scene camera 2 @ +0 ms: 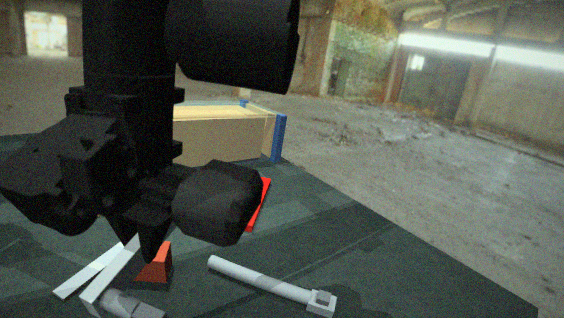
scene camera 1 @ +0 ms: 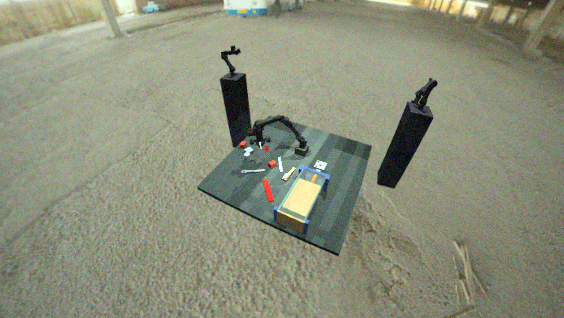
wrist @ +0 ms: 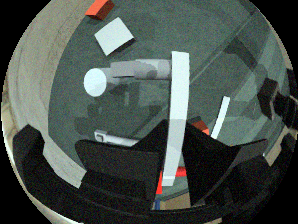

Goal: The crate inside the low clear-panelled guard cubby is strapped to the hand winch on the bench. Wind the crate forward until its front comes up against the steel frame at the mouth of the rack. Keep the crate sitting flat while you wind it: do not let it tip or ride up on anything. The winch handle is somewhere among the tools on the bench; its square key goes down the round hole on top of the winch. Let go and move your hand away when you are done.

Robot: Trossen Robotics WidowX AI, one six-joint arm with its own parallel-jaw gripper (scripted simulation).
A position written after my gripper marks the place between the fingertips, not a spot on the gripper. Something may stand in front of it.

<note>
I see my gripper (scene camera 2: 143,257), an orange-red cube (scene camera 2: 158,270), a flat strip (scene camera 2: 73,285), a winch handle (wrist: 176,69), a grey block (wrist: 114,37) and a clear-panelled cubby (scene camera 2: 240,132).
My gripper shows as well in the wrist view (wrist: 173,124). The clear-panelled cubby also shows in scene camera 1 (scene camera 1: 295,210). Scene camera 2 misses the grey block: it is out of frame.
</note>
